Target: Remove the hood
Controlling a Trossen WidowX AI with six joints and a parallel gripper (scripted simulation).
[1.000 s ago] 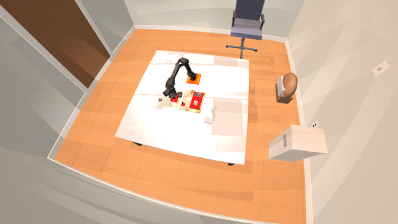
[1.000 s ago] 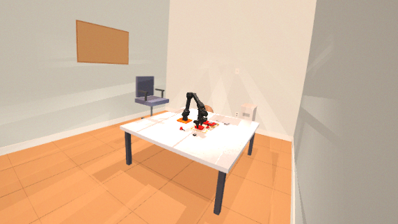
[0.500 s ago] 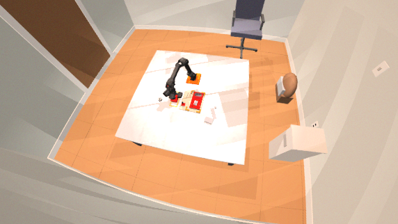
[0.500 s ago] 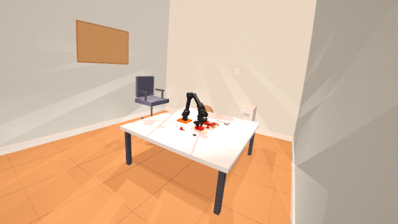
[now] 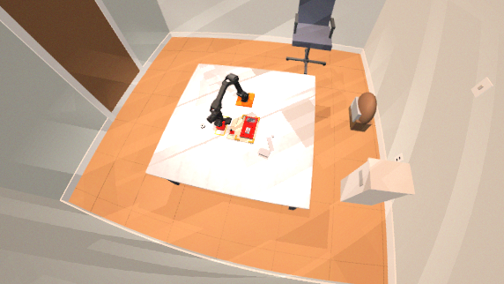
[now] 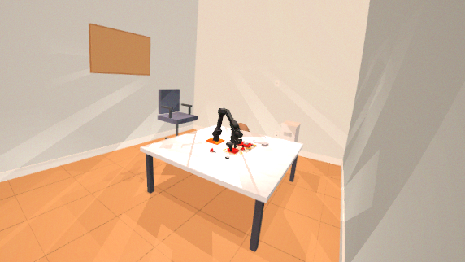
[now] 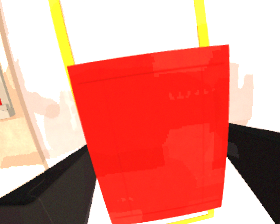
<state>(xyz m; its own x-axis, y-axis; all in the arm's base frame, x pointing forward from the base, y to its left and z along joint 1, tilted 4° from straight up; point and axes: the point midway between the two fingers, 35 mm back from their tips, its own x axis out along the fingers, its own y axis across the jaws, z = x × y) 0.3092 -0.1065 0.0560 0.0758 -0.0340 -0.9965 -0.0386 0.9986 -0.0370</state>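
Right now the red hood is right at my gripper tip. The rest, counted from my gripper tip: dark wheel 16 cm to the right, 5 cm ahead, 1 cm below.
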